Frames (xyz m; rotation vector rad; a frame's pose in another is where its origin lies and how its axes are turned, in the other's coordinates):
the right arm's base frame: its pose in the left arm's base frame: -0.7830 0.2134 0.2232 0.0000 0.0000 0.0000
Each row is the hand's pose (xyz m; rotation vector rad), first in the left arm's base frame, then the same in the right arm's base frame.
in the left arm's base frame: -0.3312 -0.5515 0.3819 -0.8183 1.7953 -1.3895
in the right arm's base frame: 0.4518 -0.7649 0.1587 -0.8183 1.7953 -1.3895
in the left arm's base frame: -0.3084 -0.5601 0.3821 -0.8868 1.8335 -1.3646
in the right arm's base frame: 0.4746 -0.7735 0.1589 -0.8868 1.8335 -1.3646
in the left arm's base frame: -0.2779 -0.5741 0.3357 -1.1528 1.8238 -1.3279
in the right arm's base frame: 0.5051 -0.7875 0.1125 -1.1528 1.8238 -1.3279
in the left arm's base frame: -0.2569 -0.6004 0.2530 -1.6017 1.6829 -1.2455
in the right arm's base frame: 0.5261 -0.8138 0.0298 -1.6017 1.6829 -1.2455
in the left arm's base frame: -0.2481 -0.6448 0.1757 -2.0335 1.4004 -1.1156
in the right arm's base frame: 0.5349 -0.8582 -0.0475 -2.0335 1.4004 -1.1156
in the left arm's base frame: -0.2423 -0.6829 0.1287 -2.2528 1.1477 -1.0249
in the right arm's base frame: 0.5407 -0.8963 -0.0945 -2.2528 1.1477 -1.0249
